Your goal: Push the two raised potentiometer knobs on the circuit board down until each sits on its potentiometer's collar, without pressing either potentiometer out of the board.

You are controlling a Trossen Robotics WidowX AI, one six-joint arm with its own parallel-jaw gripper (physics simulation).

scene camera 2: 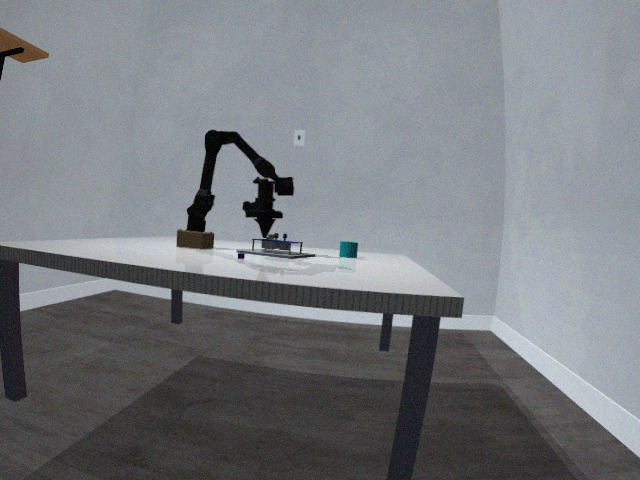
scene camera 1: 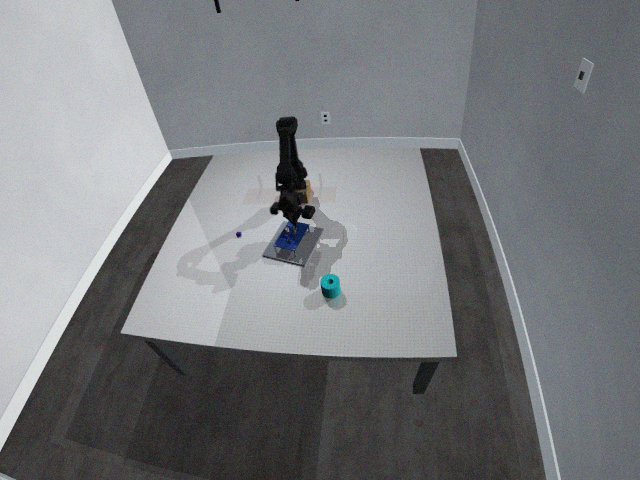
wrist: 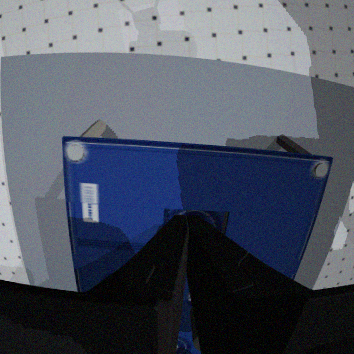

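Pixels of known places: gripper, between the fingertips: [scene camera 2: 264, 237] [scene camera 1: 295, 225] [wrist: 185, 226]; arm's base, origin of its link: [scene camera 2: 195, 231] [scene camera 1: 299, 185].
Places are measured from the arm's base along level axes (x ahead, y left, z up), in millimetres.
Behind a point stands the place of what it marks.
The blue circuit board [scene camera 1: 284, 244] {x 377, y -80, z -12 mm} [scene camera 2: 295, 241] {x 393, y -76, z -12 mm} [wrist: 135, 172] {x 255, y -38, z -12 mm} stands on thin posts above a grey plate [scene camera 1: 312, 246] {x 371, y 33, z -53 mm} [scene camera 2: 309, 255] {x 447, y -45, z -57 mm} [wrist: 200, 100] {x 247, y -6, z -53 mm}. My gripper [scene camera 1: 294, 223] {x 278, y -29, z -5 mm} [scene camera 2: 265, 236] {x 278, y -29, z -5 mm} [wrist: 185, 226] {x 278, y -29, z -5 mm} is shut and empty, pointing down with its tips close over the board's arm side; I cannot tell whether they touch anything. A blue knob [scene camera 2: 284, 236] {x 352, y -73, z 7 mm} stands up from the board, apart from the tips. Small dark parts [scene camera 2: 275, 235] {x 318, y -43, z 7 mm} show beside the tips. In the wrist view the fingers hide most of a round part at the tips. The second knob cannot be made out clearly.
A teal cylinder [scene camera 1: 330, 287] {x 634, y 86, z -1 mm} [scene camera 2: 348, 249] {x 601, y 53, z -30 mm} stands on the table [scene camera 1: 387, 310] {x 729, y 280, z -61 mm} [scene camera 2: 372, 273] {x 597, y -465, z -61 mm} beyond the plate. A small dark blue cube [scene camera 1: 238, 234] {x 238, y -301, z -49 mm} [scene camera 2: 240, 255] {x 231, y -311, z -52 mm} lies beside the plate. A wooden block [scene camera 2: 194, 239] {x 18, y -71, z -28 mm} sits under the arm's base.
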